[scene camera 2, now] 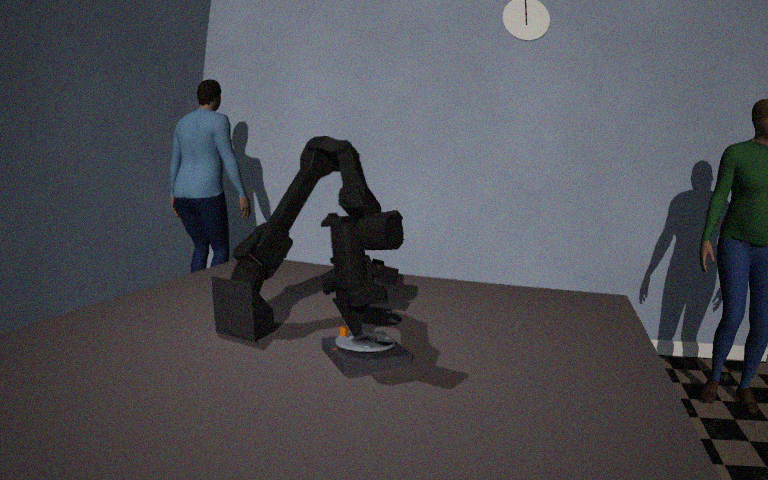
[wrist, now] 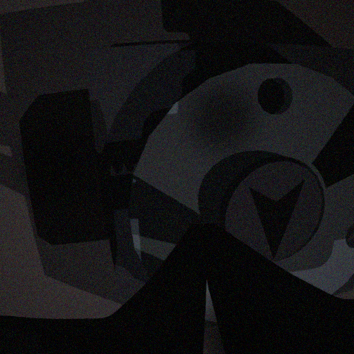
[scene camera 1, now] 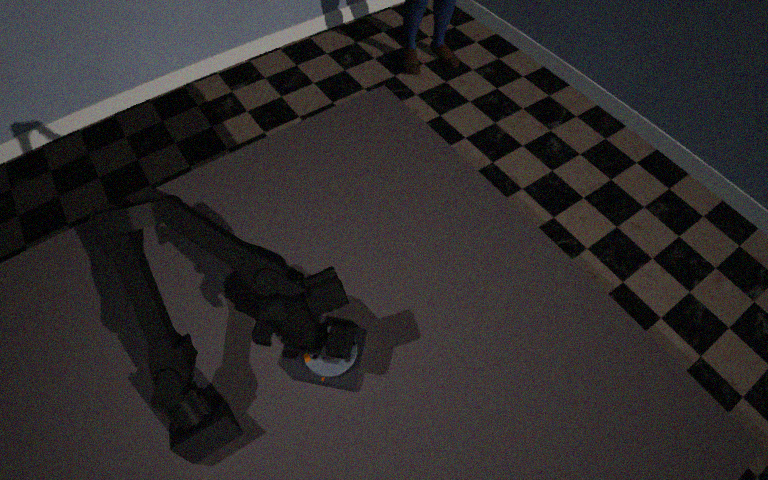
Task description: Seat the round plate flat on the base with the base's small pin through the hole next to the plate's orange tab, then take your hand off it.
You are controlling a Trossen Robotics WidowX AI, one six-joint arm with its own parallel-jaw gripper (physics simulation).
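Places are measured from the arm's base along level axes (x ahead, y left, z up), in metres.
Where they show: gripper, fingertip midpoint: (scene camera 2: 356, 336) (scene camera 1: 315, 350); arm's base, origin of the base link: (scene camera 2: 240, 292) (scene camera 1: 195, 421).
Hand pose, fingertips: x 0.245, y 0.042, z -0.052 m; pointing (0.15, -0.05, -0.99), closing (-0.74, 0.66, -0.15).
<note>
Each offset is from my fingertips to the top centre of the thing. "spot": to the spot under its first point. Level surfaces: height alone.
The round pale plate @[dx +0.025, dy -0.013, dz +0.016 m] (scene camera 1: 334, 369) (scene camera 2: 365, 346) (wrist: 295, 132) lies over the dark square base @[dx +0.024, dy -0.013, dz +0.004 m] (scene camera 1: 352, 385) (scene camera 2: 352, 369). Its orange tab @[dx -0.021, dy -0.008, dz +0.016 m] (scene camera 1: 307, 358) (scene camera 2: 343, 331) stands at its left edge in both scene views. A small orange mark @[spot: dx -0.013, dy -0.057, dz -0.009 m] (scene camera 1: 322, 379) (scene camera 2: 334, 349) shows on the base, apart from the tab. In the wrist view a round post (wrist: 287, 235) with a dark arrow shape shows in the plate's central opening. My gripper (scene camera 1: 318, 355) (scene camera 2: 357, 335) (wrist: 202, 234) is shut and empty, its tips low over or touching the plate. The pin is not discernible; whether the plate is fully flat is unclear.
The arm's mount (scene camera 1: 206, 427) (scene camera 2: 233, 308) stands on the brown table @[dz -0.034 m] (scene camera 1: 481, 367) (scene camera 2: 198, 418). Dark shadows cross the plate and base. Two people, in blue (scene camera 2: 201, 158) and green (scene camera 2: 750, 192) tops, stand beyond the table.
</note>
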